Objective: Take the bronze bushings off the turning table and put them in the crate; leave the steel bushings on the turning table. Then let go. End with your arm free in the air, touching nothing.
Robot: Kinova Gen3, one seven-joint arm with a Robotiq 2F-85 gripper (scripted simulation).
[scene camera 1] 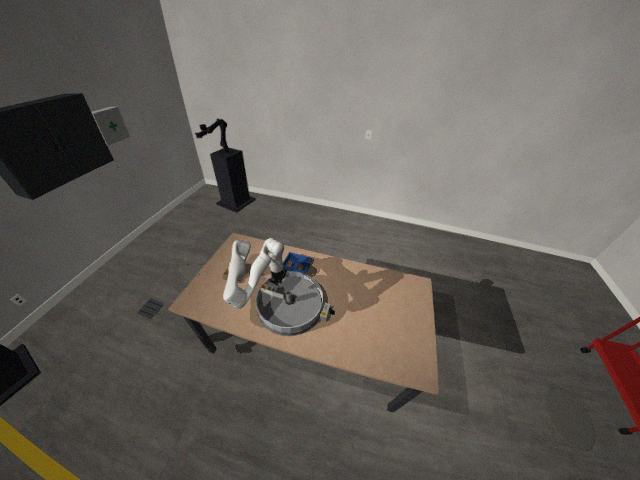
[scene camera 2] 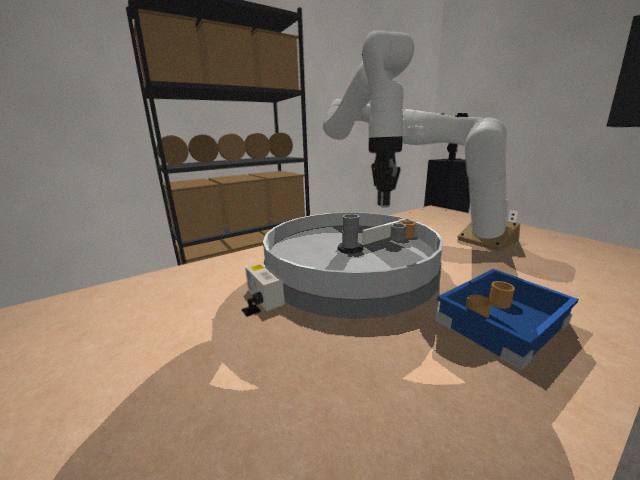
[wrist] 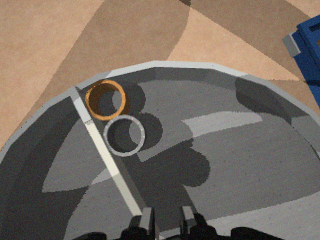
Labels:
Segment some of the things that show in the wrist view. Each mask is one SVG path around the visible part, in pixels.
My gripper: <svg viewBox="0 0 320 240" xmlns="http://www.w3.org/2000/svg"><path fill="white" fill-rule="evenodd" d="M107 235L102 232L90 232L73 240L107 240ZM154 207L144 208L142 217L141 215L132 217L129 227L122 231L120 238L113 240L155 240ZM180 207L181 240L284 240L249 227L233 228L231 236L218 235L215 228L207 224L203 215L193 213L190 206Z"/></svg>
A steel bushing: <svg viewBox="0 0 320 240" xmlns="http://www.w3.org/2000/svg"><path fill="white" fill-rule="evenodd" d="M116 116L105 126L103 133L104 143L108 150L115 155L122 157L131 156L145 145L147 140L146 128L132 116ZM125 121L137 123L141 130L141 141L135 150L124 150L115 141L114 134L116 128Z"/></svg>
A bronze bushing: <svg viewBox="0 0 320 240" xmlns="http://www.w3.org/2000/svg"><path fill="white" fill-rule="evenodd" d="M99 80L87 90L85 106L88 112L93 117L107 122L116 116L127 115L131 105L124 89L115 81L108 79ZM121 92L122 104L120 109L111 116L102 117L103 115L99 110L98 104L101 96L108 91L115 90Z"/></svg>

